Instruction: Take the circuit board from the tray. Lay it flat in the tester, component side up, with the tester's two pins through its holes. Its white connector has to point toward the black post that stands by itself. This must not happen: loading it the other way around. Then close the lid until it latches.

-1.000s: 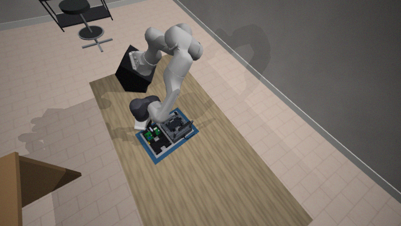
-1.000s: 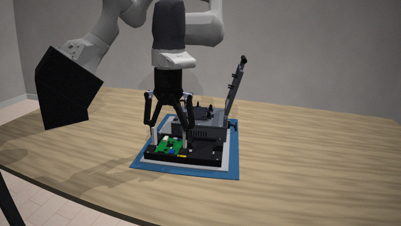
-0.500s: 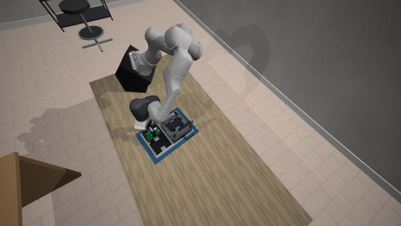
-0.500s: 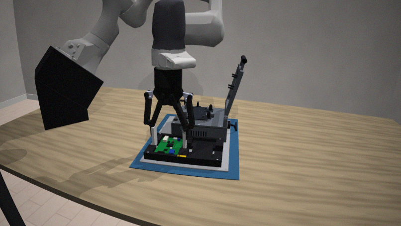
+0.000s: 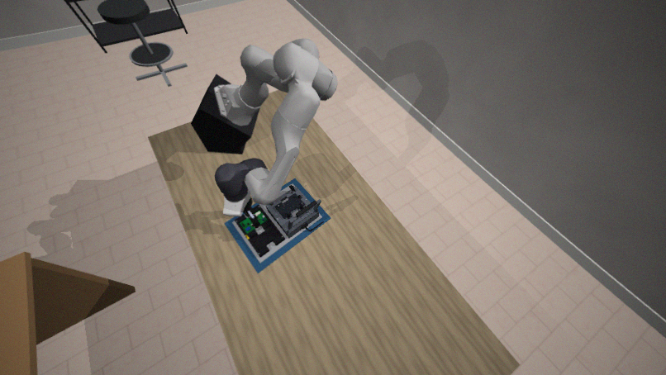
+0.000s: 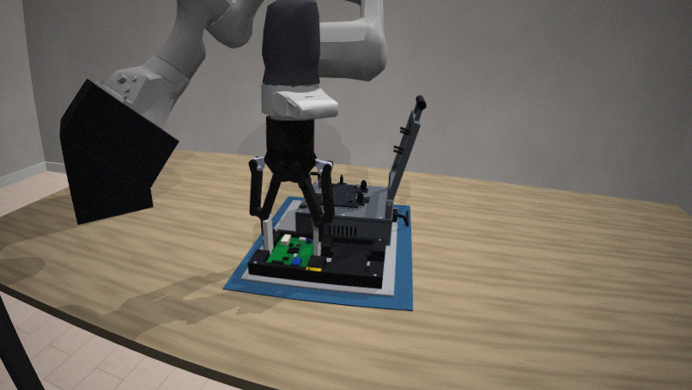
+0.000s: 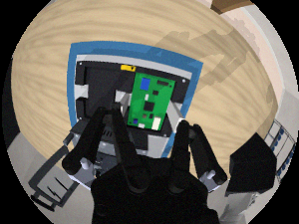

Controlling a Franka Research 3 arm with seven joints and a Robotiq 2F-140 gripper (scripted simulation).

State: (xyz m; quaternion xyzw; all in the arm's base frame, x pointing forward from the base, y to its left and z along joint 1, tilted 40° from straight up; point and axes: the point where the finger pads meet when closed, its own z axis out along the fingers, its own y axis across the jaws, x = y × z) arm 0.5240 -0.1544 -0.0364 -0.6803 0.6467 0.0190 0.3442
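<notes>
Now: the green circuit board 20 mm below my hand. Round my hand: tester lid (150 mm ahead, 200 mm to the left, 140 mm above).
</notes>
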